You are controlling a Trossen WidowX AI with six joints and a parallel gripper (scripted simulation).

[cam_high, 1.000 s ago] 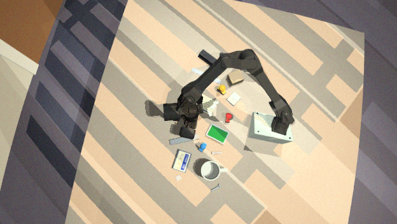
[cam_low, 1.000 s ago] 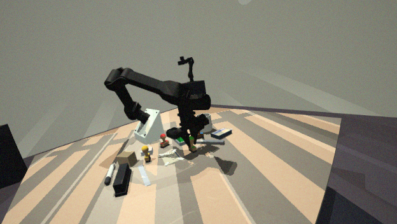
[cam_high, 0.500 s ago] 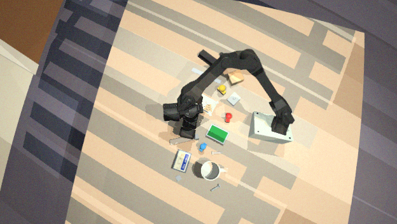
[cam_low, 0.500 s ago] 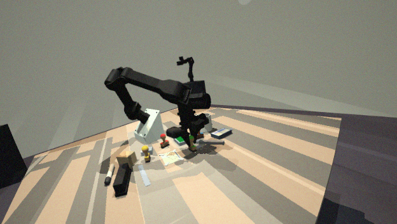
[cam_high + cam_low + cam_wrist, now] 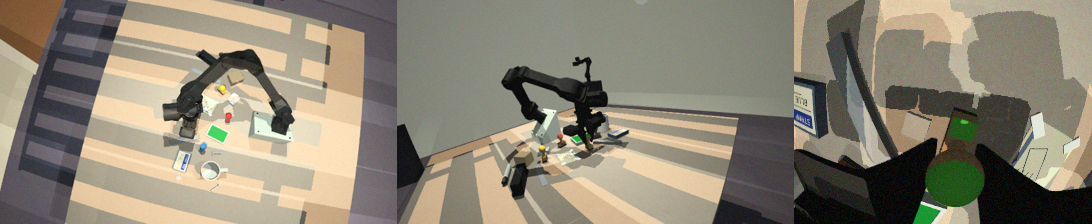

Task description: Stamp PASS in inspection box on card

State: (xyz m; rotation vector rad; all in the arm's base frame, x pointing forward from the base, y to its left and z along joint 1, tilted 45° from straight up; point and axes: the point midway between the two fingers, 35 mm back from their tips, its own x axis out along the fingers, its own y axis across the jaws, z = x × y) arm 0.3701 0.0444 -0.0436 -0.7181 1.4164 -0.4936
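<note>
Now: the green ink pad 130 mm behind my gripper tip, 30 mm below it and 20 mm to the left of it. Also, from my gripper tip: green-knobbed stamp: right at my gripper tip; then blue stamp: 100 mm to the left, 90 mm behind, 20 mm below; then card: 90 mm to the right, 40 mm below, 30 mm behind.
</note>
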